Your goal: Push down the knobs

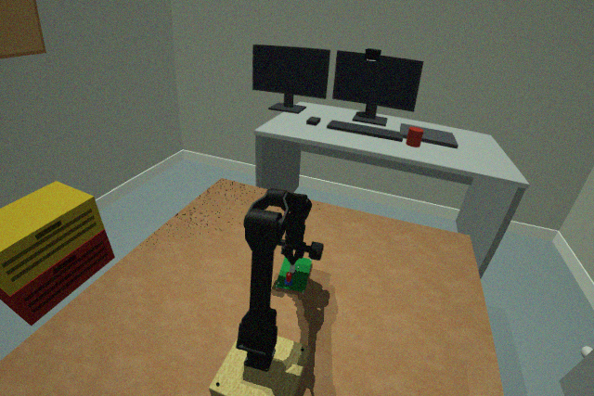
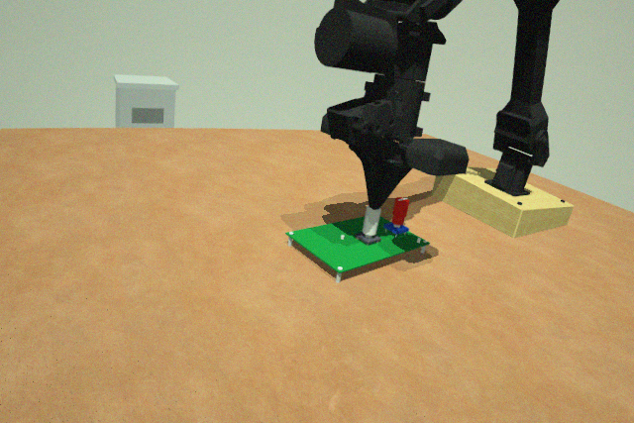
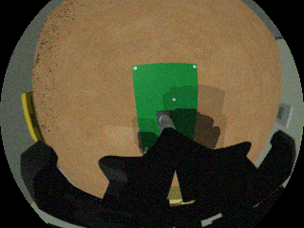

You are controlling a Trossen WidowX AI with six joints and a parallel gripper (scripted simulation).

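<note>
Right now the white knob is 1 cm below my gripper tip. Round my gripper tip: red knob (5 cm behind, 1 cm below).
</note>
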